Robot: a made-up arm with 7 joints.
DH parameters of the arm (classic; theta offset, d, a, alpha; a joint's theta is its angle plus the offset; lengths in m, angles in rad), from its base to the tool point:
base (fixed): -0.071 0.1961 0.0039 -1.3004
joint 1: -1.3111 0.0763 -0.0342 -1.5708
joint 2: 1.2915 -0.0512 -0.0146 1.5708
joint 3: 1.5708 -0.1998 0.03 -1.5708
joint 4: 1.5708 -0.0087 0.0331 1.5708
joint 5: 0 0.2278 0.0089 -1.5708
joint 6: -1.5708 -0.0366 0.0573 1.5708
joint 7: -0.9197 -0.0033 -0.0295 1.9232
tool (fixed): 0.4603 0.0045 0 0
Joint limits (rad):
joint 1: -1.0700..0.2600
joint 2: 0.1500..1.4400
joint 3: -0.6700..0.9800
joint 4: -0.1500..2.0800
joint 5: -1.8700..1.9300
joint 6: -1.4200..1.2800
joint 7: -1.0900..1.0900
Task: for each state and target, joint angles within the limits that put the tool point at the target. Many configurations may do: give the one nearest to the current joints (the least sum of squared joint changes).
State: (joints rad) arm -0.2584 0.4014 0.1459 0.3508 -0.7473 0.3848 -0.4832
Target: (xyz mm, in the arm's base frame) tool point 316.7 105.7 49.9
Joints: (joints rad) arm -0.4980 0.3415 0.0533 -0.1438 -0.8029 0.3468 -0.4386
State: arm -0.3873 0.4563 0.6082 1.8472 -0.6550 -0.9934 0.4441
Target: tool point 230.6 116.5 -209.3
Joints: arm -0.8272 0.1749 0.6205 1.7006 -0.6383 -0.9317 0.4595
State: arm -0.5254 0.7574 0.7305 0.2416 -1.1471 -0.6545 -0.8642
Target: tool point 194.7 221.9 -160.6
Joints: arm -0.1994 0.1500 0.3107 0.5053 -1.1367 -0.5935 -0.8058
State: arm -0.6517 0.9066 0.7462 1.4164 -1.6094 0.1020 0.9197
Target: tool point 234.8 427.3 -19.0
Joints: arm -0.7734 0.8787 0.7628 1.4540 -1.6109 0.0655 0.9483
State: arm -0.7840 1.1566 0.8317 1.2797 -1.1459 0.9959 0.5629
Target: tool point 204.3 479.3 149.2
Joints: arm -0.8261 1.2589 0.8607 1.2514 -1.1461 0.9560 0.5565
